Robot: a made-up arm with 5 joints.
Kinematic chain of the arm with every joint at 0, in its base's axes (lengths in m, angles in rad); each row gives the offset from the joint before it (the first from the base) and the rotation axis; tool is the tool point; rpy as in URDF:
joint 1: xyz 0.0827 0 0.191 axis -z
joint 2: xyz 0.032 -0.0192 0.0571 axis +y
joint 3: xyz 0.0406 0 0.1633 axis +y
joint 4: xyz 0.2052 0 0.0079 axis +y
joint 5: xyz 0.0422 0.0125 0 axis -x
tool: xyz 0 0 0 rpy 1.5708 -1.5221 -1.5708
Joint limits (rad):
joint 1: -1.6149..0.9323
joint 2: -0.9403..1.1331
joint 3: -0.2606..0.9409
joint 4: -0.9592..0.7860
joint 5: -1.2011..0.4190
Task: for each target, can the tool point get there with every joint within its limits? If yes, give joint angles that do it. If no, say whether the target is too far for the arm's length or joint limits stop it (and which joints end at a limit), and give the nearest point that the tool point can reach.
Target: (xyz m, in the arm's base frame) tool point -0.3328 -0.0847 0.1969
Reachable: no: joint limits stop it (at a limit: joint 1, joint 2, joint 3, joint 4) | nearest point 0.0865 0.0648 0.0852 | short by 0.459 m
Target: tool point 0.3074 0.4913 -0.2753
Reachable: no: too far | nearest point 0.2188 0.2975 0.0699 | short by 0.406 m
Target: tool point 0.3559 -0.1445 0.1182
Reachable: yes | joints 0.4648 0.8538 0.2926 -0.5736 -0.1146
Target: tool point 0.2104 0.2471 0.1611
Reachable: yes | joints -1.1178 0.5223 0.5924 -0.4027 -0.2112
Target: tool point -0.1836 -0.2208 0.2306
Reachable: no: joint limits stop it (at a limit: joint 1, joint 2, joint 3, joint 4) | nearest point 0.1158 -0.0558 0.0852 | short by 0.371 m
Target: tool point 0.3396 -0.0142 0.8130
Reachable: no: too far | nearest point 0.2508 -0.0093 0.5900 | short by 0.240 m
